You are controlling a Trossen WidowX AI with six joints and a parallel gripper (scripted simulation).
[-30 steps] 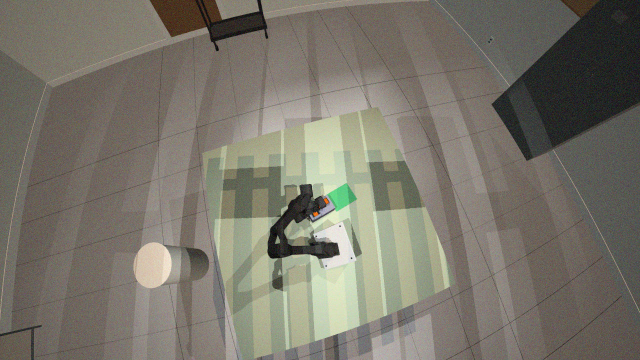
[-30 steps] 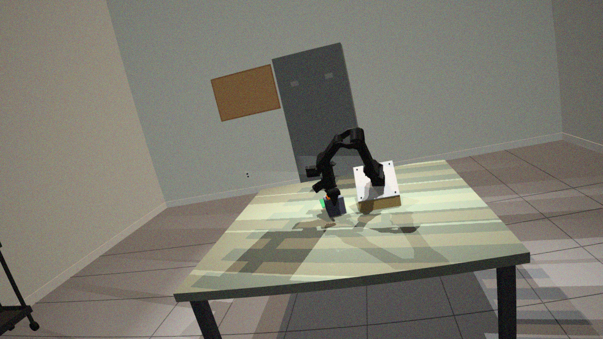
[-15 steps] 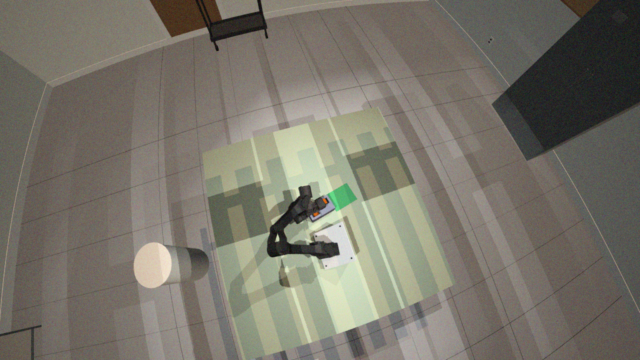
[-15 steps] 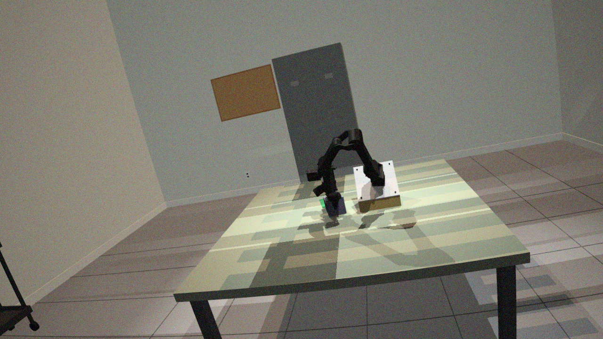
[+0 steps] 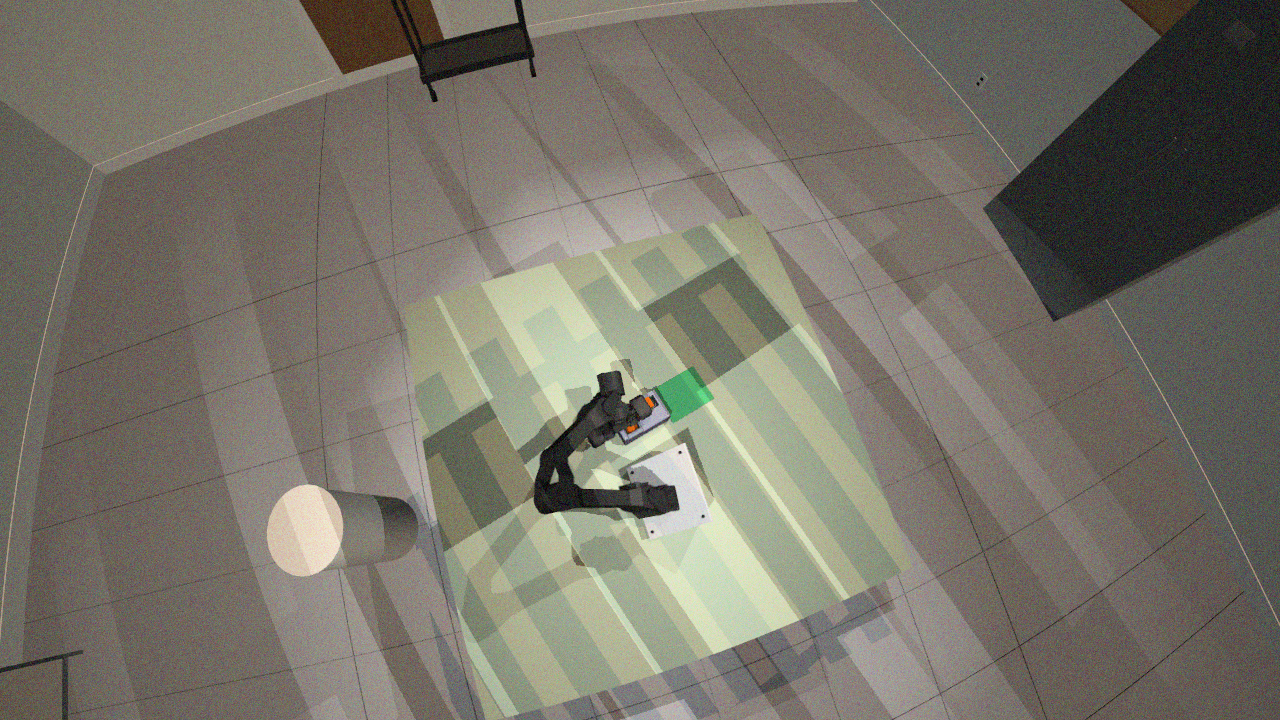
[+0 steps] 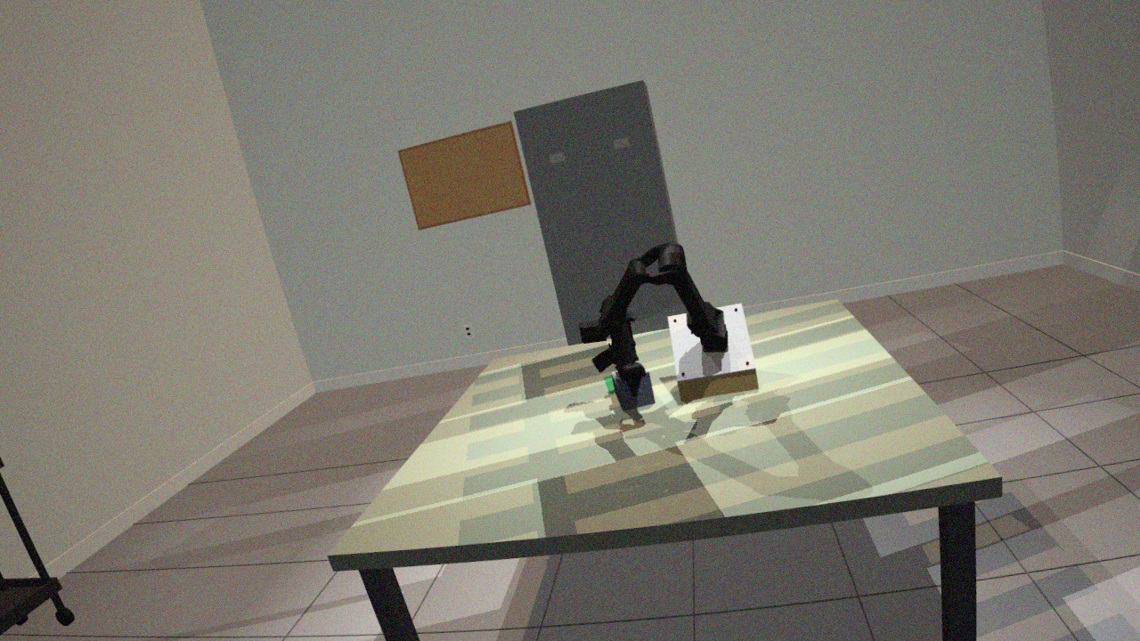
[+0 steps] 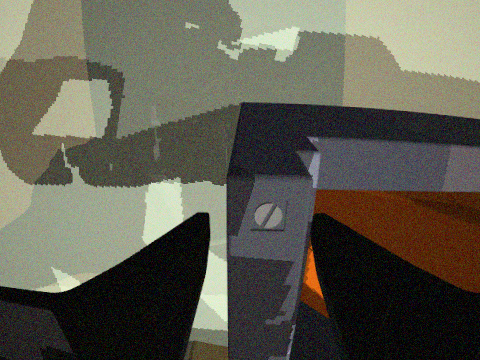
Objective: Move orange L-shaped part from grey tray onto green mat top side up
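Right now the orange L-shaped part is 50 mm to the right of my gripper tip, 10 mm ahead of it and 10 mm above it. Also, from my gripper tip: green mat: 210 mm to the right, 70 mm ahead, 50 mm below.
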